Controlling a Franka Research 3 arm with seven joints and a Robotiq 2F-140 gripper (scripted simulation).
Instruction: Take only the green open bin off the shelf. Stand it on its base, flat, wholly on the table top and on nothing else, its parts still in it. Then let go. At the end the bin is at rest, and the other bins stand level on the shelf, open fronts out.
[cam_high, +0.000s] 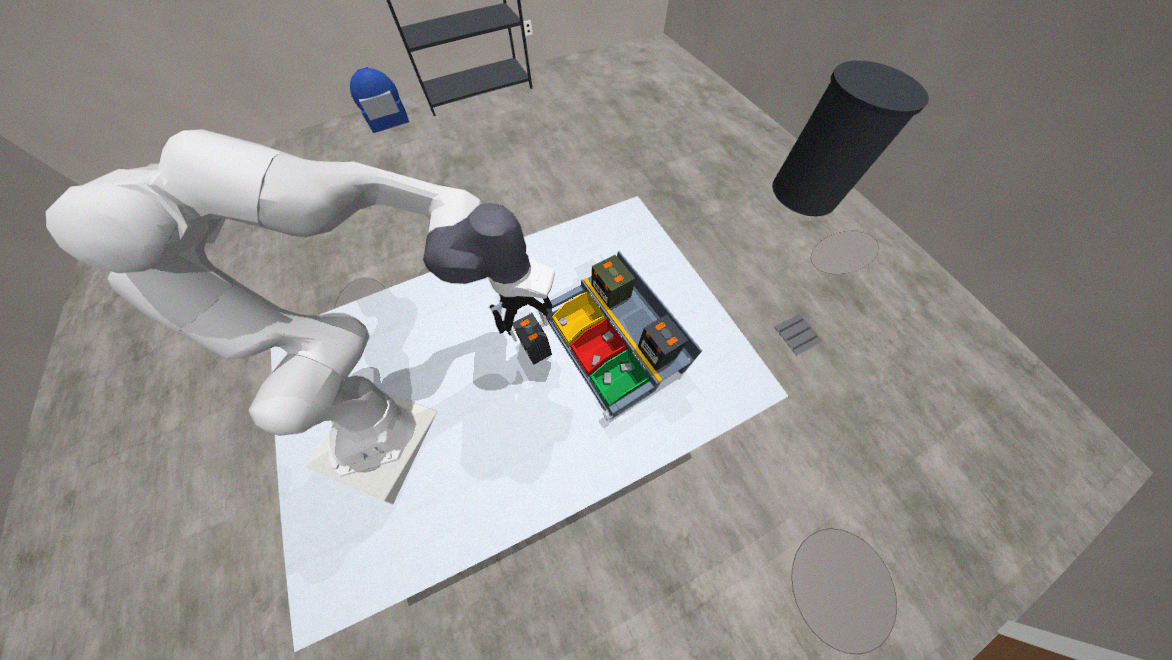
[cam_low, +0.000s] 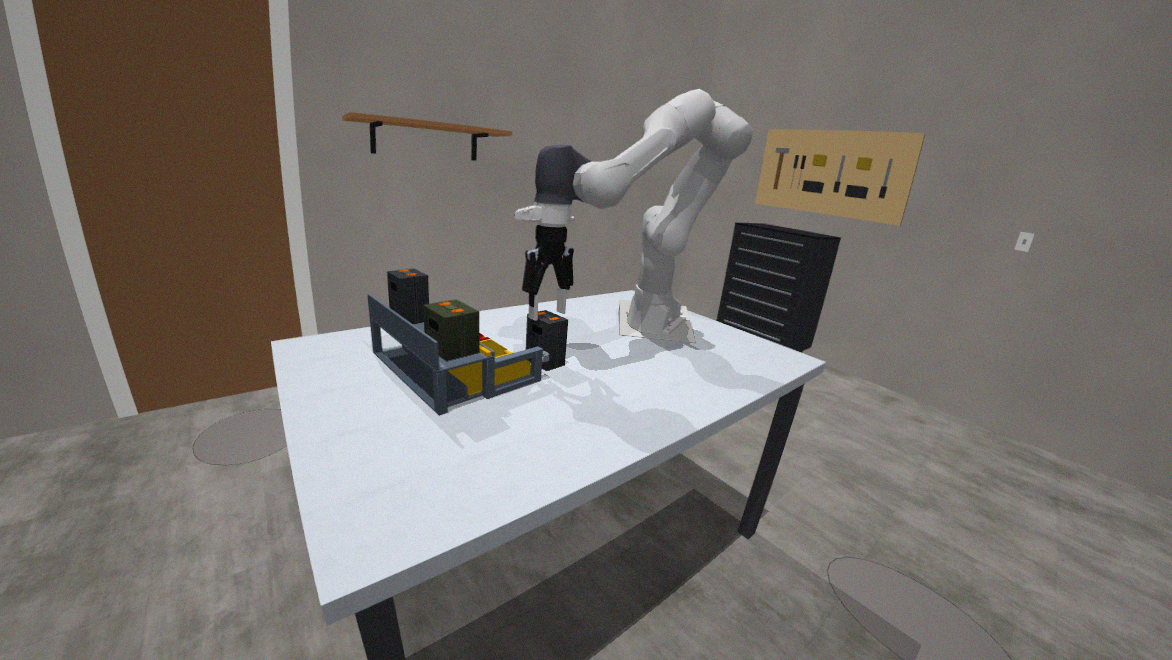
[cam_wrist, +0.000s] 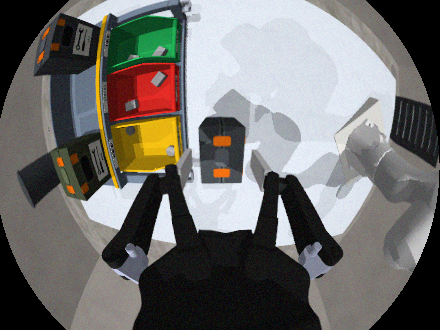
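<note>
Now: the green open bin 220 mm to the right of my hand, 180 mm ahead of it and 110 mm below it. Also, from my hand: red bin (180 mm ahead, 110 mm to the right, 110 mm below); black box (270 mm ahead, 220 mm to the right); yellow bin (170 mm ahead, 110 mm below, 10 mm to the left).
</note>
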